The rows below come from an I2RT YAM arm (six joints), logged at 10 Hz.
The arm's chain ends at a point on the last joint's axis. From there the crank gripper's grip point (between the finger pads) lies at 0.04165 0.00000 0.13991 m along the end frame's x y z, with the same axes.
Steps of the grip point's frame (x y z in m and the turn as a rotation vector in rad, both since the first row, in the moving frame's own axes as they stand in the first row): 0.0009, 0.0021, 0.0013, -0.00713, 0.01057, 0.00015; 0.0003, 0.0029, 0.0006, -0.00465, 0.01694, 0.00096; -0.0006, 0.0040, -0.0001, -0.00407, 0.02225, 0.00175; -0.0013, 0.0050, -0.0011, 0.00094, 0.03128, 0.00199; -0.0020, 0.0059, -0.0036, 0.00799, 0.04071, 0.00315; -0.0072, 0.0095, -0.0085, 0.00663, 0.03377, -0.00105; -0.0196, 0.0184, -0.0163, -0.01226, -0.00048, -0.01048; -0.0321, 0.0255, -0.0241, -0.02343, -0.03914, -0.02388; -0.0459, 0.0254, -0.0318, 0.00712, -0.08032, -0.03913; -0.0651, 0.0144, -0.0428, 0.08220, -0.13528, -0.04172; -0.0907, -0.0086, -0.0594, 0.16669, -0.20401, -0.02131
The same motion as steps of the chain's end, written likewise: -0.0006, 0.0011, 0.0018, -0.00713, 0.01057, 0.00015; -0.0021, 0.0022, 0.0013, -0.00465, 0.01694, 0.00096; -0.0037, 0.0034, 0.0009, -0.00407, 0.02225, 0.00175; -0.0057, 0.0050, 0.0003, 0.00094, 0.03128, 0.00199; -0.0077, 0.0069, -0.0018, 0.00799, 0.04071, 0.00315; -0.0119, 0.0105, -0.0070, 0.00663, 0.03377, -0.00105; -0.0195, 0.0171, -0.0163, -0.01226, -0.00048, -0.01048; -0.0266, 0.0231, -0.0256, -0.02343, -0.03914, -0.02388; -0.0345, 0.0278, -0.0347, 0.00712, -0.08032, -0.03913; -0.0456, 0.0274, -0.0466, 0.08220, -0.13528, -0.04172; -0.0614, 0.0157, -0.0629, 0.16669, -0.20401, -0.02131
